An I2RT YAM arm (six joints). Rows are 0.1 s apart.
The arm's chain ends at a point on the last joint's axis. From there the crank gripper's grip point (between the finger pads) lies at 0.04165 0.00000 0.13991 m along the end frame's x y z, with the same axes.
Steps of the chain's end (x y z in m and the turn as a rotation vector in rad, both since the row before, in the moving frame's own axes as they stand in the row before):
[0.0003 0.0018 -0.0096 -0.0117 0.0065 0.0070]
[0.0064 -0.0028 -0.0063 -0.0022 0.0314 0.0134]
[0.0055 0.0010 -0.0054 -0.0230 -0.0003 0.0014]
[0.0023 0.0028 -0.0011 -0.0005 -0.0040 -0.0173]
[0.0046 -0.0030 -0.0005 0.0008 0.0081 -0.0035]
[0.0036 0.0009 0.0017 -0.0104 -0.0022 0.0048]
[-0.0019 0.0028 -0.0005 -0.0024 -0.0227 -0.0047]
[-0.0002 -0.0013 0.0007 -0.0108 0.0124 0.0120]
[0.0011 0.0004 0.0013 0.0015 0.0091 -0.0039]
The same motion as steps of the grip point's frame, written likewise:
[0.0012 0.0037 -0.0099 -0.0117 0.0065 0.0070]
[0.0108 -0.0019 -0.0077 -0.0022 0.0314 0.0134]
[0.0055 0.0043 -0.0054 -0.0230 -0.0003 0.0014]
[0.0017 0.0022 -0.0009 -0.0005 -0.0040 -0.0173]
[0.0057 -0.0033 -0.0008 0.0008 0.0081 -0.0035]
[0.0033 0.0026 0.0018 -0.0104 -0.0022 0.0048]
[-0.0051 0.0029 0.0004 -0.0024 -0.0227 -0.0047]
[0.0015 0.0007 0.0002 -0.0108 0.0124 0.0120]
[0.0024 0.0000 0.0009 0.0015 0.0091 -0.0039]

